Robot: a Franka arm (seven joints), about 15 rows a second.
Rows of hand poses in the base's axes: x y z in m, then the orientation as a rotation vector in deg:
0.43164 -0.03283 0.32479 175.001 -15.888 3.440
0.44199 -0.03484 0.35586 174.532 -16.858 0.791
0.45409 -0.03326 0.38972 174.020 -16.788 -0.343
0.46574 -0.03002 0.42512 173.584 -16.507 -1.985
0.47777 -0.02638 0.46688 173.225 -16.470 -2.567
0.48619 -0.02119 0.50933 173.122 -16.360 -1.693
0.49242 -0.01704 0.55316 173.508 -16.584 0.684
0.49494 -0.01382 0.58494 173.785 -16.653 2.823
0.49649 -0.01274 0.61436 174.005 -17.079 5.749
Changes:
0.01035 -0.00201 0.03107 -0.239 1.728 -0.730
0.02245 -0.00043 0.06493 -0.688 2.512 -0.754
0.03410 0.00281 0.10033 -1.042 3.632 -0.647
0.04613 0.00645 0.14209 -1.359 4.047 -0.666
0.05455 0.01164 0.18454 -1.535 3.489 -0.581
0.06078 0.01579 0.22837 -1.277 1.893 -0.638
0.06330 0.01901 0.26015 -1.101 0.470 -0.608
0.06485 0.02009 0.28957 -0.941 -1.473 -0.794

